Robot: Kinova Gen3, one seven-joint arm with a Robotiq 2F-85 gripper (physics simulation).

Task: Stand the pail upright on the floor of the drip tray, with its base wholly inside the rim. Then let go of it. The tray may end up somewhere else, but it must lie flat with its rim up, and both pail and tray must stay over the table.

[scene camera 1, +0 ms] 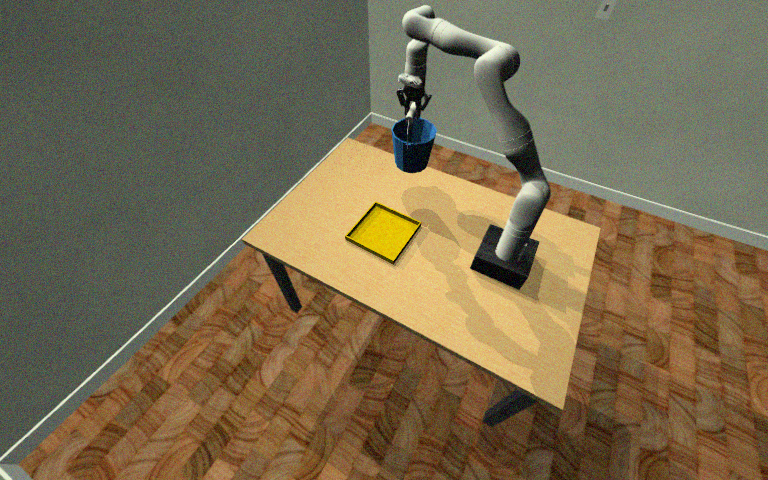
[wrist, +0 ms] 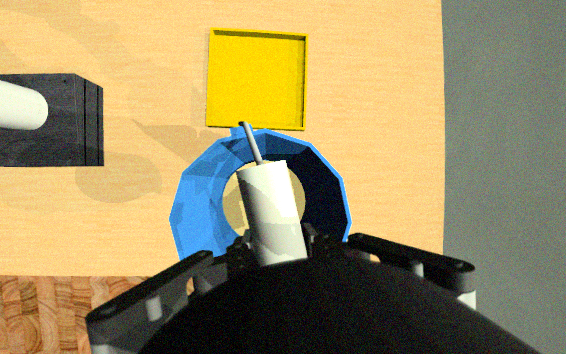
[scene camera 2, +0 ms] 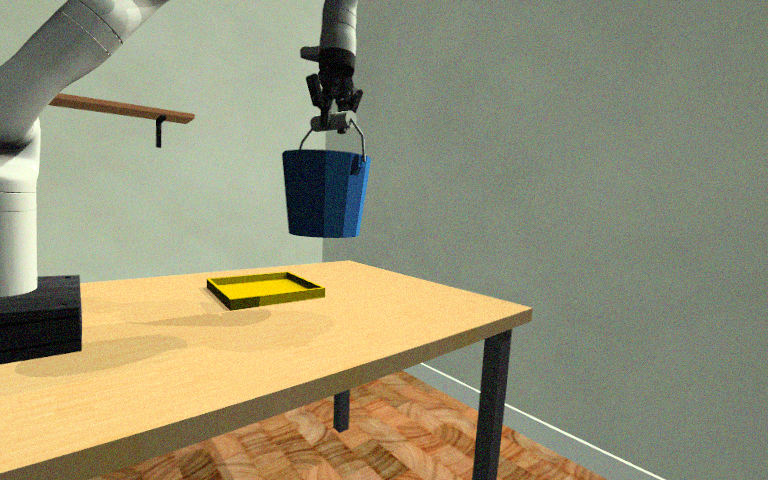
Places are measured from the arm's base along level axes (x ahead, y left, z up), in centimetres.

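Where they show: gripper, between the fingertips: (wrist: 278, 238) (scene camera 2: 333, 131); arm's base, origin of its link: (scene camera 1: 507, 253) (wrist: 27, 109) (scene camera 2: 3, 289).
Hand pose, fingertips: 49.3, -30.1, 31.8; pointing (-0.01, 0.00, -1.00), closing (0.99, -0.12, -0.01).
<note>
Things, the pixels of their top centre, and the offset from my fingertips, as dx, dy, dz. Level surfaces: height alone.
- white grip, centre of its top: (wrist: 280, 251) (scene camera 2: 333, 113) (scene camera 1: 412, 109) +0.0, +0.4, +3.8
- yellow drip tray, centre of its top: (wrist: 258, 78) (scene camera 2: 264, 283) (scene camera 1: 383, 228) +2.7, +28.6, -38.0
- table, height of its surface: dz -40.7
The blue pail (scene camera 1: 412, 155) (scene camera 2: 324, 195) (wrist: 197, 215) hangs upright in the air, its base well above the table. Its wire bail is raised, with a white grip (scene camera 1: 412, 110) (scene camera 2: 334, 121) (wrist: 272, 210) at the top. My gripper (scene camera 2: 334, 116) (wrist: 278, 238) is shut on this grip, above the pail's opening. The yellow drip tray (scene camera 1: 384, 233) (scene camera 2: 266, 288) (wrist: 257, 80) lies flat on the table with its rim up. In the wrist view the tray is beyond the pail. The fingertips are partly hidden by the gripper body in the wrist view.
The table (scene camera 1: 317, 198) (scene camera 2: 396, 305) (wrist: 390, 150) carries the arm's black base (scene camera 1: 504, 257) (scene camera 2: 42, 316) (wrist: 90, 120), to one side of the tray. A wooden shelf (scene camera 2: 121, 107) is on the wall in the second scene view. Walls stand beyond two table edges.
</note>
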